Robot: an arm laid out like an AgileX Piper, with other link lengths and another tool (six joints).
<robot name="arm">
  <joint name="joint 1" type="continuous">
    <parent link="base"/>
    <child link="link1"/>
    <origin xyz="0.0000 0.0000 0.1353"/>
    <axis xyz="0 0 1"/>
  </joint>
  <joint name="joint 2" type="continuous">
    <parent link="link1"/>
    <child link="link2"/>
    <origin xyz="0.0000 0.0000 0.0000"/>
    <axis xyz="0 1 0"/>
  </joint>
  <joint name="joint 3" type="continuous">
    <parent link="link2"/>
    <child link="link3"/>
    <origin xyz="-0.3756 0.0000 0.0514"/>
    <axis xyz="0 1 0"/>
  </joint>
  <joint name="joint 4" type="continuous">
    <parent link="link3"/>
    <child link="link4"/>
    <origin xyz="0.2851 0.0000 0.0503"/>
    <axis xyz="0.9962 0 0.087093"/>
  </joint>
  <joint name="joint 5" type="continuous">
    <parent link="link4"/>
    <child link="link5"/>
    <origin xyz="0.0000 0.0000 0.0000"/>
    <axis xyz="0 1 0"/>
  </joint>
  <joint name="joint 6" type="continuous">
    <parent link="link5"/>
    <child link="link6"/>
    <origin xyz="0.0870 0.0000 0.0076"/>
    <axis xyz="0.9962 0 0.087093"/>
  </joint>
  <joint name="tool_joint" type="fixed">
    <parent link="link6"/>
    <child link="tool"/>
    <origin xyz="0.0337 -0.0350 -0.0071" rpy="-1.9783 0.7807 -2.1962"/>
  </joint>
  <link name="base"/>
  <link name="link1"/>
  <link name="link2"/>
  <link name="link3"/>
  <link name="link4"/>
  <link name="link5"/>
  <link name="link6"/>
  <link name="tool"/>
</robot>
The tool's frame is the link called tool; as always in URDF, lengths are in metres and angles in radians. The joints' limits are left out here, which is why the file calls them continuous.
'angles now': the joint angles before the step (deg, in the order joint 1, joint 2, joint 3, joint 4, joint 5, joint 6). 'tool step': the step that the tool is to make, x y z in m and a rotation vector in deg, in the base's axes. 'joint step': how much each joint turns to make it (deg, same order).
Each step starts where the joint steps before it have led.
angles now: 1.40 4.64 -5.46 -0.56 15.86 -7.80
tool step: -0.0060 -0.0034 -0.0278 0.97 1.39 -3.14
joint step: -1.69 -3.19 3.92 -4.32 0.73 5.38
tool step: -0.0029 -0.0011 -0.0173 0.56 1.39 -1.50
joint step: -1.02 -1.69 2.30 -0.98 0.83 1.55
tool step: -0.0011 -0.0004 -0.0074 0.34 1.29 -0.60
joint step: -0.37 -0.34 0.81 -0.21 0.85 0.53
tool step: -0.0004 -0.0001 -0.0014 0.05 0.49 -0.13
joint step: -0.08 -0.03 0.07 0.02 0.46 0.02
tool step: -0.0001 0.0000 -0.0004 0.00 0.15 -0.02
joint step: -0.03 0.00 0.02 0.05 0.13 -0.06
